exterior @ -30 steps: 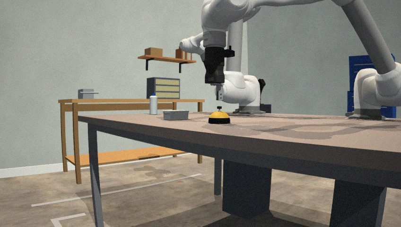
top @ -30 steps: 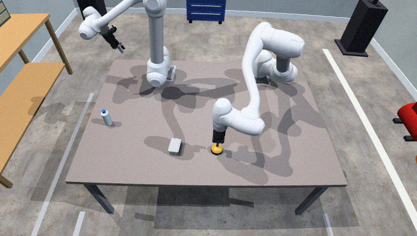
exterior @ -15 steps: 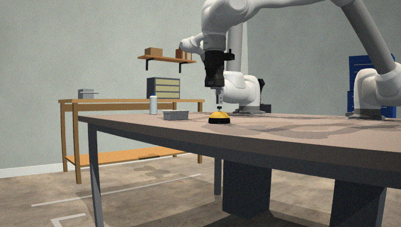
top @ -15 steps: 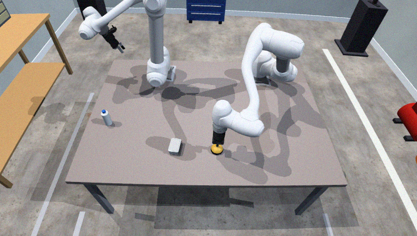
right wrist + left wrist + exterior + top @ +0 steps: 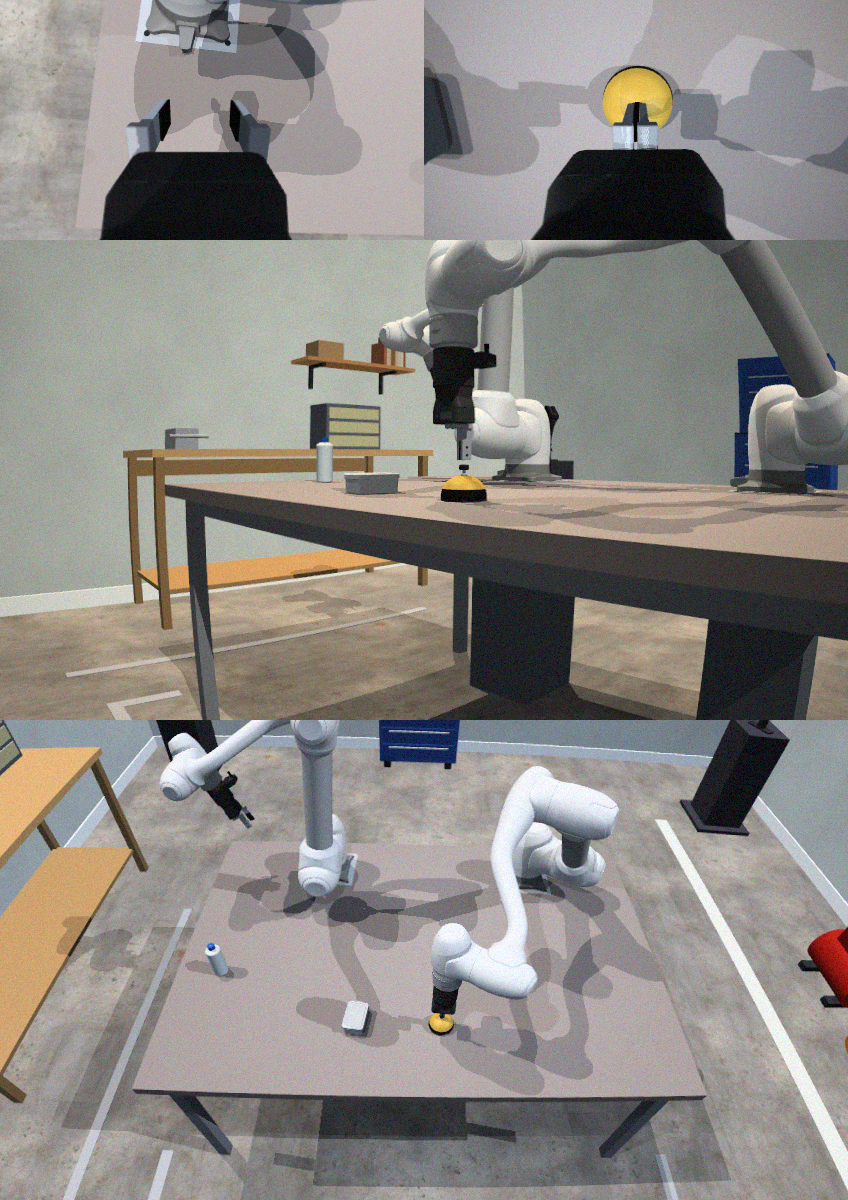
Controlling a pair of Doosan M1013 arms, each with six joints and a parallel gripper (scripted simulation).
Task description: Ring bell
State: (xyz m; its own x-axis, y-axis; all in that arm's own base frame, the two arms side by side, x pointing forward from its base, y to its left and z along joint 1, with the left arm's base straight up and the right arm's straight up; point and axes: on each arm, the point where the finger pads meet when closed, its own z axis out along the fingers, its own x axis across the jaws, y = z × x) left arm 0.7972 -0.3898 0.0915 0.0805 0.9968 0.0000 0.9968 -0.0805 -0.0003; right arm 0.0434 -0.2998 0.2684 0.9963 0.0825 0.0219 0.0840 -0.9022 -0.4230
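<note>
Now: the black button 4 cm below my left hand. From my left hand the other things lie so: white bottle (20 cm behind, 81 cm to the right, 3 cm below); bell (5 cm below); white lidded box (29 cm to the right, 7 cm below).
</note>
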